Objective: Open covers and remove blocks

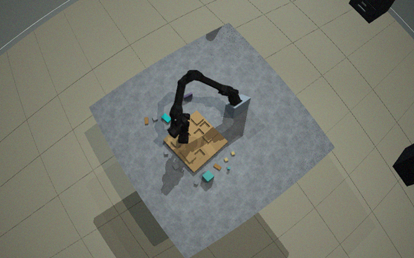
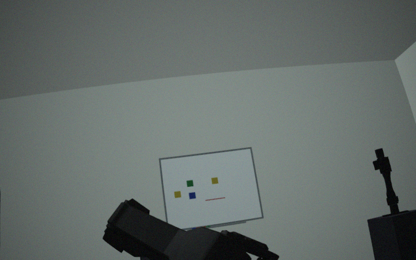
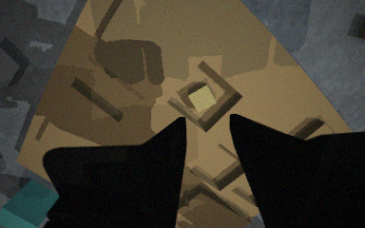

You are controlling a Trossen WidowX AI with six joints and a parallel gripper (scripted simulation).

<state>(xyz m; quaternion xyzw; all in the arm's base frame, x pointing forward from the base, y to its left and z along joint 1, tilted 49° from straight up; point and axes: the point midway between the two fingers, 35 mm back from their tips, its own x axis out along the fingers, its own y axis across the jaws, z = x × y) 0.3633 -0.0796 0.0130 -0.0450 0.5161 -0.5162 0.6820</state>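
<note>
The tan puzzle board lies 3 cm behind my gripper tip, 5 cm to the left of it and 5 cm below it. Also, from my gripper tip: tiny teal cube: 8 cm behind, 34 cm to the left, 6 cm below; purple block: 18 cm behind, 21 cm to the right, 5 cm below; orange block: 3 cm behind, 29 cm to the left, 7 cm below.
</note>
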